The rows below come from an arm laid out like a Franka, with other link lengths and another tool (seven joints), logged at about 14 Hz.
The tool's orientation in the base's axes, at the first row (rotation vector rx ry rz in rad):
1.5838, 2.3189, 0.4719
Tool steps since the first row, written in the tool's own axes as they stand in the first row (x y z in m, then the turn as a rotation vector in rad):
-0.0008, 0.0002, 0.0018, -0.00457, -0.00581, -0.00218
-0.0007, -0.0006, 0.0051, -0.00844, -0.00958, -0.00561
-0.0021, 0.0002, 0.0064, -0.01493, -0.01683, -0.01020
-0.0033, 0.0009, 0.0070, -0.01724, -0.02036, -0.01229
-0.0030, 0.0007, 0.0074, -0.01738, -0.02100, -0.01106
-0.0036, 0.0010, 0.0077, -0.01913, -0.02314, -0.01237
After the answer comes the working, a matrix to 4 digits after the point.
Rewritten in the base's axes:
0.0012, -0.0005, -0.0015, -0.00417, -0.00648, -0.00025
0.0019, -0.0003, -0.0048, -0.00740, -0.01173, 0.00146
0.0036, -0.0012, -0.0056, -0.01311, -0.02074, 0.00289
0.0048, -0.0021, -0.0058, -0.01613, -0.02431, 0.00340
0.0047, -0.0018, -0.0062, -0.01610, -0.02454, 0.00203
0.0053, -0.0022, -0.0063, -0.01783, -0.02704, 0.00240

The tool's axes in the first row as the columns of a matrix, in the base's axes (rounded; the answer above uses it unrounded):
-0.3516, 0.8384, 0.4164
0.9345, 0.3408, 0.1029
-0.0556, 0.4253, -0.9033

